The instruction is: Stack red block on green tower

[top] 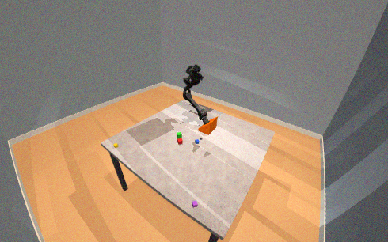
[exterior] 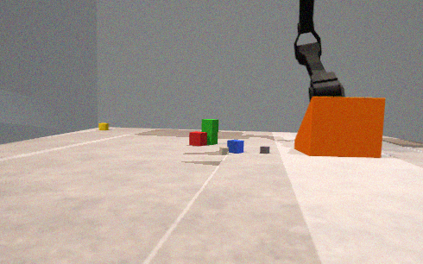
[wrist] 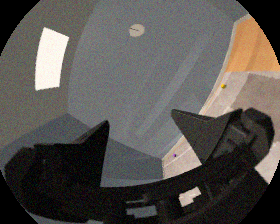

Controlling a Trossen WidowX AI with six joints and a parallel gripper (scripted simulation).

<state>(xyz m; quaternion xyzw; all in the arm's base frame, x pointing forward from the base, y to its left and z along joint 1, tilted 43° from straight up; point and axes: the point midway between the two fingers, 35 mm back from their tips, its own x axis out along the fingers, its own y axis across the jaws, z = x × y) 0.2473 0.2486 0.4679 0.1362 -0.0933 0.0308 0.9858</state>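
Now: the red block 60 cm below my gripper tip, 12 cm ahead of it and 2 cm to the left of it. From my gripper tip the other things lie so: small white cube 61 cm below, 19 cm to the left, 7 cm ahead; small grey cube 61 cm below, 17 cm to the left, 4 cm behind; blue cube 60 cm below, 15 cm to the left, 4 cm ahead.
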